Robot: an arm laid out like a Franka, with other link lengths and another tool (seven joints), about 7 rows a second.
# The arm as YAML. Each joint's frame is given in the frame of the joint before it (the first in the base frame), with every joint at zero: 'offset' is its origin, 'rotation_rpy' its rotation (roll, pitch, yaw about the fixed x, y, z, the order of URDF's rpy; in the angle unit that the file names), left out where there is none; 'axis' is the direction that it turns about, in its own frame. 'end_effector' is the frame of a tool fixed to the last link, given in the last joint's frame.
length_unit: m
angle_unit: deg
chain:
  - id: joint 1
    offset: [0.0, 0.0, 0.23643]
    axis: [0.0, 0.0, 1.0]
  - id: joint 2
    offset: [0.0, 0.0, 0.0]
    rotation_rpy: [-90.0, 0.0, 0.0]
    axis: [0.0, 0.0, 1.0]
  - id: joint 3
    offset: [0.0, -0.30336, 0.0]
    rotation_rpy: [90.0, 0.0, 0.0]
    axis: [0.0, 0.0, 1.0]
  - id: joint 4
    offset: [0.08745, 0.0, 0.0]
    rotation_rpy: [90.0, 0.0, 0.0]
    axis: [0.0, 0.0, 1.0]
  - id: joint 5
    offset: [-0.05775, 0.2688, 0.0]
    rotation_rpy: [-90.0, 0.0, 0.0]
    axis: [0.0, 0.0, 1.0]
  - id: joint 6
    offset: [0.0, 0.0, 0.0]
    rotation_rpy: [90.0, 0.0, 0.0]
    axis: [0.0, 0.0, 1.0]
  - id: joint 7
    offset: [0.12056, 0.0, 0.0]
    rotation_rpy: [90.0, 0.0, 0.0]
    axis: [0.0, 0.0, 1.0]
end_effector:
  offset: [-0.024, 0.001, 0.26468]
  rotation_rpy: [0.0, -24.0, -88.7]
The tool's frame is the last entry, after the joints.
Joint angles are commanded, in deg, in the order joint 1, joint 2, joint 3, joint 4, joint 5, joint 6, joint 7. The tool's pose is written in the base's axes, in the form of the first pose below.
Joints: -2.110 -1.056 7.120 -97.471 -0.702 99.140 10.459
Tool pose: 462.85, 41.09, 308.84, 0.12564, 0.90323, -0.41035, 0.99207, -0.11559, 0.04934
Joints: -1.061 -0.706 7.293 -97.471 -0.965 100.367 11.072
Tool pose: 467.95, 50.74, 308.38, 0.12169, 0.90397, -0.40992, 0.99243, -0.10406, 0.06516
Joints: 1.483 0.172 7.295 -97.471 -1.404 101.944 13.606
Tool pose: 473.59, 71.91, 304.32, 0.12552, 0.90388, -0.40896, 0.99166, -0.10215, 0.07859
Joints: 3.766 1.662 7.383 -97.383 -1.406 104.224 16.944
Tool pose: 482.24, 95.12, 297.13, 0.14589, 0.90619, -0.39691, 0.98863, -0.11872, 0.09233
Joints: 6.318 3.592 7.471 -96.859 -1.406 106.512 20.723
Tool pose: 491.28, 122.07, 289.04, 0.16849, 0.90885, -0.38159, 0.98481, -0.13877, 0.10434
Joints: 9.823 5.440 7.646 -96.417 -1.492 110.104 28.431
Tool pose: 501.09, 161.94, 283.98, 0.24251, 0.90585, -0.34730, 0.96902, -0.20895, 0.13165
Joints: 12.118 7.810 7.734 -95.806 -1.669 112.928 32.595
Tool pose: 509.97, 189.19, 273.41, 0.27368, 0.90495, -0.32582, 0.96055, -0.23976, 0.14093
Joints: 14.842 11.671 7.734 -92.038 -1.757 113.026 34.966
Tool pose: 518.72, 220.38, 264.18, 0.26723, 0.91082, -0.31465, 0.96247, -0.23625, 0.13356
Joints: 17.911 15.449 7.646 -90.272 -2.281 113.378 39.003
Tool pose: 517.33, 251.11, 240.60, 0.27242, 0.90569, -0.32482, 0.96208, -0.25160, 0.10535
